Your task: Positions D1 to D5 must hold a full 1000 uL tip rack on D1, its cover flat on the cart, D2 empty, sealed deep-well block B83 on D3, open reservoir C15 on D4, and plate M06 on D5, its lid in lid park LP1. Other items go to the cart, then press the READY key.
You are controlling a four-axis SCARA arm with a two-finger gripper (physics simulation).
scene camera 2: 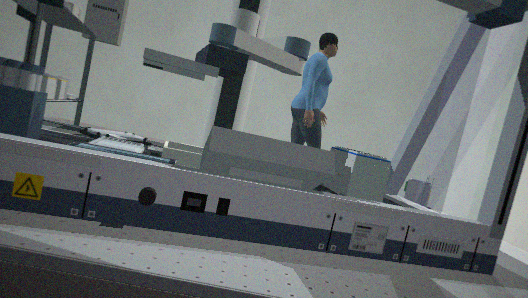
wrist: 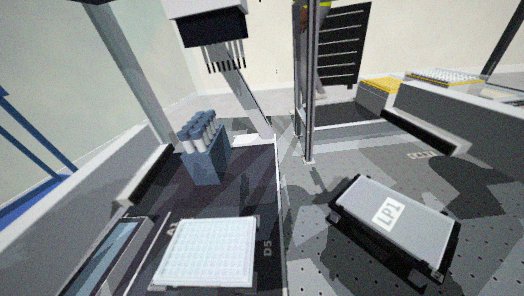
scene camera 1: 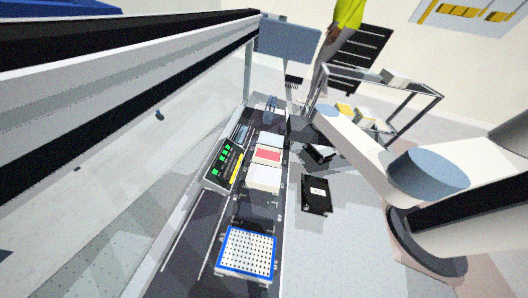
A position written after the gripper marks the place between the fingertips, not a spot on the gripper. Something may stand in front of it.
Note:
The gripper (scene camera 1: 305, 112) holds nothing. Also in view: a pipetting head (wrist: 195, 30), a grey pad marked LP1 (wrist: 403, 255), a gantry rail (scene camera 1: 35, 44) and a tube rack (wrist: 206, 168).
The gripper shows as well in the wrist view (wrist: 274, 117).

